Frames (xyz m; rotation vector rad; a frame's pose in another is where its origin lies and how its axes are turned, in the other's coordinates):
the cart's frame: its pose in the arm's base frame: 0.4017 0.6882 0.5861 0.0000 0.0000 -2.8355
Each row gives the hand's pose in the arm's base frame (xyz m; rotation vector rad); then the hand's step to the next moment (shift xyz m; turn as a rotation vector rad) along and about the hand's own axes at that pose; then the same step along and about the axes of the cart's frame.
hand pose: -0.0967 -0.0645 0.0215 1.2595 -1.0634 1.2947
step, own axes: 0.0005 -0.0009 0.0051 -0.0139 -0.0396 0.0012
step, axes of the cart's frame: 0.0000 0.0051 0.0008 -0.0378 0.0095 -0.0157
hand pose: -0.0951 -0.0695 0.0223 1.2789 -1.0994 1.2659
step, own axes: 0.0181 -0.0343 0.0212 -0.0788 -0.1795 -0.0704
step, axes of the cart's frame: -0.0302 0.0273 0.0171 -0.1856 -0.0307 -0.0895
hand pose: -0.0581 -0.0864 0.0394 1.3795 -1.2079 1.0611
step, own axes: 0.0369 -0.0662 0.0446 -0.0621 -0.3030 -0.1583
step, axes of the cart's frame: -0.0531 0.0666 0.0220 -0.3301 -0.0774 -0.0758
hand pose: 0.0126 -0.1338 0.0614 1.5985 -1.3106 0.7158
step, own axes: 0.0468 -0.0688 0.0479 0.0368 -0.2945 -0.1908
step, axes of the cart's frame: -0.0508 0.0815 0.0012 -0.3470 -0.0588 0.0256
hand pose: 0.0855 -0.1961 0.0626 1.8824 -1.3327 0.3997
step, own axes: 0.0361 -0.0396 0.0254 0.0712 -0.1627 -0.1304
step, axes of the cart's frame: -0.0324 0.0487 -0.0096 -0.2109 -0.0110 0.0629
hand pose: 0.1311 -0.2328 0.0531 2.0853 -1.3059 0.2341
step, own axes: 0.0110 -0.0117 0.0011 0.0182 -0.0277 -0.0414
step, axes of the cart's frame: -0.0128 0.0097 -0.0008 -0.0443 -0.0069 0.0283
